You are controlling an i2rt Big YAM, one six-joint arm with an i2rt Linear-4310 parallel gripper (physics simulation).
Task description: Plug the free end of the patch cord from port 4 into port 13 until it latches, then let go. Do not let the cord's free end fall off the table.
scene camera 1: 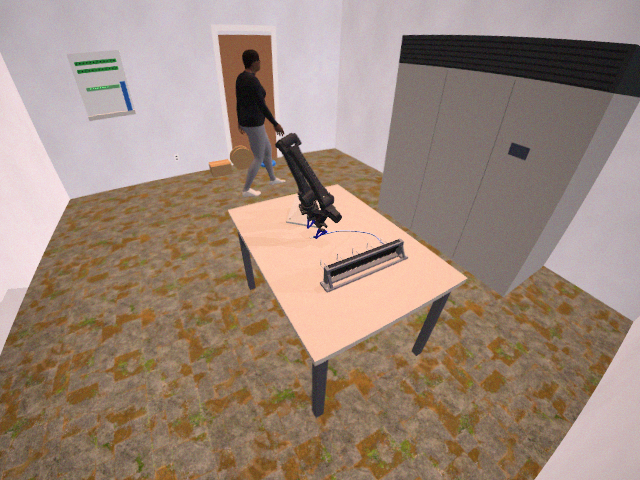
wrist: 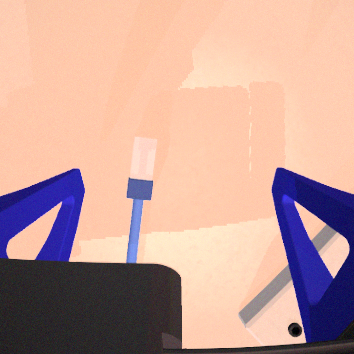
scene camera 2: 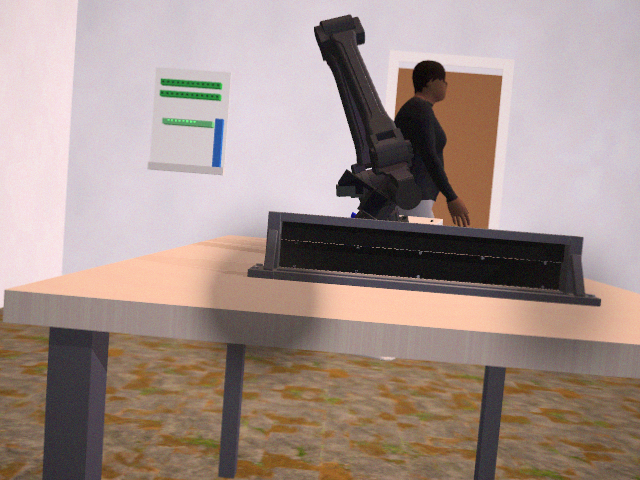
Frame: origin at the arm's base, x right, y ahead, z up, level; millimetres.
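Seen in the pictures: gripper, fingertip midpoint: [scene camera 1: 311, 233] [wrist: 177, 178]; arm's base, link origin: [scene camera 1: 308, 207].
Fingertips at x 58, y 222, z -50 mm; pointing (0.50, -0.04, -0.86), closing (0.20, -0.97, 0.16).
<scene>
Pixels of each thing's top centre, then the offset from my fingertips to it. Level surfaces: height alone.
- clear plug, top centre: [wrist: 143, 157] dx +6, dy +18, dz -6 mm
- patch panel, top centre: [scene camera 2: 421, 223] [scene camera 1: 363, 249] dx -163, dy +333, dz +83 mm
- wooden table, surface height: dz -18 mm
The cord's free end, a clear plug [wrist: 144, 158] with a dark blue collar, lies on the table in the wrist view, left of the middle between the fingers. Its blue cord [wrist: 134, 230] [scene camera 1: 356, 231] curves across the table to the patch panel's back in scene camera 1. My gripper [wrist: 177, 178] [scene camera 1: 317, 231] is open, its blue fingers wide apart on either side of the plug and touching neither side of it. The patch panel [scene camera 1: 364, 259] [scene camera 2: 423, 225] stands in its frame on the table. Port numbers cannot be read, and port 13 cannot be told apart.
The wooden table [scene camera 1: 289, 279] [scene camera 2: 155, 279] carries the arm and the panel. A pale plate [wrist: 270, 325] with a grey edge shows at the wrist view's lower right. A person [scene camera 1: 251, 103] [scene camera 2: 423, 134] stands behind the table. A grey cabinet [scene camera 1: 465, 155] stands beyond the table's right side.
</scene>
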